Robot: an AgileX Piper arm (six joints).
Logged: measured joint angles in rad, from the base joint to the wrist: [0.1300 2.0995 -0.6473 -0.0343 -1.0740 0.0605]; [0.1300 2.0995 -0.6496 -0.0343 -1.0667 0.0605]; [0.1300 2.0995 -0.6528 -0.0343 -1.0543 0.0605]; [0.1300 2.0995 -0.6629 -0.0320 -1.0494 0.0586]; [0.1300 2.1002 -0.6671 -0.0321 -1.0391 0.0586]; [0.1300 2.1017 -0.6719 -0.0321 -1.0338 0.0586]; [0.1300 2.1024 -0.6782 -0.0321 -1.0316 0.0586]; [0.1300 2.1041 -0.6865 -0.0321 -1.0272 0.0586]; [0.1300 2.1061 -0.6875 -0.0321 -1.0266 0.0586]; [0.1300 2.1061 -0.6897 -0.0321 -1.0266 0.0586]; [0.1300 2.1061 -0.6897 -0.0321 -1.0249 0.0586]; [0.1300 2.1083 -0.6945 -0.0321 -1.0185 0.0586]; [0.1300 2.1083 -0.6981 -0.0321 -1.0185 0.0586]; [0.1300 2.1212 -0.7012 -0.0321 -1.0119 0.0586]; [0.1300 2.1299 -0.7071 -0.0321 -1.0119 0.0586]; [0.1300 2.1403 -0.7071 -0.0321 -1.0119 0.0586]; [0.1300 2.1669 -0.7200 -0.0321 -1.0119 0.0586]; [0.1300 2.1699 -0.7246 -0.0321 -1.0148 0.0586]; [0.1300 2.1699 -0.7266 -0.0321 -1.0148 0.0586]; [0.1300 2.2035 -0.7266 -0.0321 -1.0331 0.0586]
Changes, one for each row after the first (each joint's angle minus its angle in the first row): [0.0000 0.0000 -0.0023 0.0000 0.0073 0.0000]; [0.0000 0.0000 -0.0055 0.0000 0.0197 0.0000]; [0.0000 0.0000 -0.0156 0.0023 0.0246 -0.0019]; [0.0000 0.0007 -0.0198 0.0022 0.0349 -0.0019]; [0.0000 0.0022 -0.0246 0.0022 0.0402 -0.0019]; [0.0000 0.0029 -0.0309 0.0022 0.0424 -0.0019]; [0.0000 0.0046 -0.0392 0.0022 0.0468 -0.0019]; [0.0000 0.0066 -0.0402 0.0022 0.0474 -0.0019]; [0.0000 0.0066 -0.0424 0.0022 0.0474 -0.0019]; [0.0000 0.0066 -0.0424 0.0022 0.0491 -0.0019]; [0.0000 0.0088 -0.0472 0.0022 0.0555 -0.0019]; [0.0000 0.0088 -0.0508 0.0022 0.0555 -0.0019]; [0.0000 0.0217 -0.0539 0.0022 0.0621 -0.0019]; [0.0000 0.0304 -0.0598 0.0022 0.0621 -0.0019]; [0.0000 0.0408 -0.0598 0.0022 0.0621 -0.0019]; [0.0000 0.0674 -0.0727 0.0022 0.0621 -0.0019]; [0.0000 0.0704 -0.0773 0.0022 0.0592 -0.0019]; [0.0000 0.0704 -0.0793 0.0022 0.0592 -0.0019]; [0.0000 0.1040 -0.0793 0.0022 0.0409 -0.0019]
